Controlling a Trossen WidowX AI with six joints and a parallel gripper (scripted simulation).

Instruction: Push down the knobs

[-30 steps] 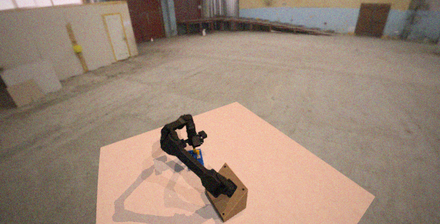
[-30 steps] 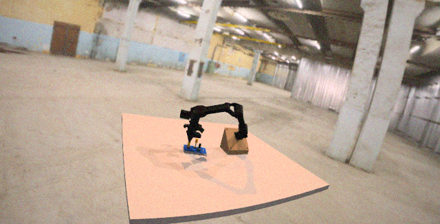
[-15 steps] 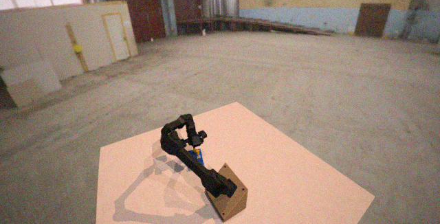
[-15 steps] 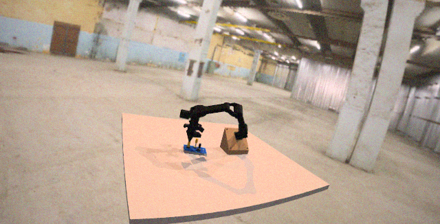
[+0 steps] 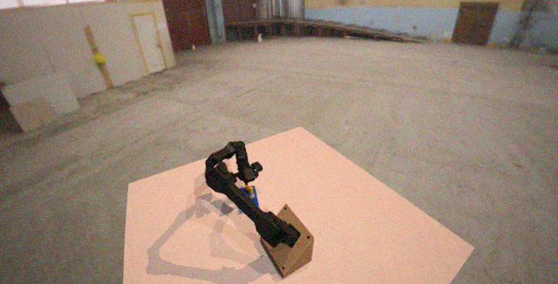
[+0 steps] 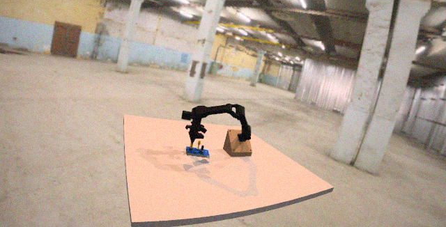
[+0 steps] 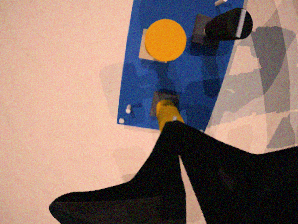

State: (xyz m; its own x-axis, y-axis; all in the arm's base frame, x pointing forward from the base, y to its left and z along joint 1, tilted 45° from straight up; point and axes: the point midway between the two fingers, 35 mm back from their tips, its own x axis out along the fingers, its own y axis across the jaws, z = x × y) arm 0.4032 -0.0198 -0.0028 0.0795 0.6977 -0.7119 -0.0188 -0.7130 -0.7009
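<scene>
Right now the black knob is 6 cm behind my gripper tip, 5 cm to the left of it and 1 cm below it.
</scene>
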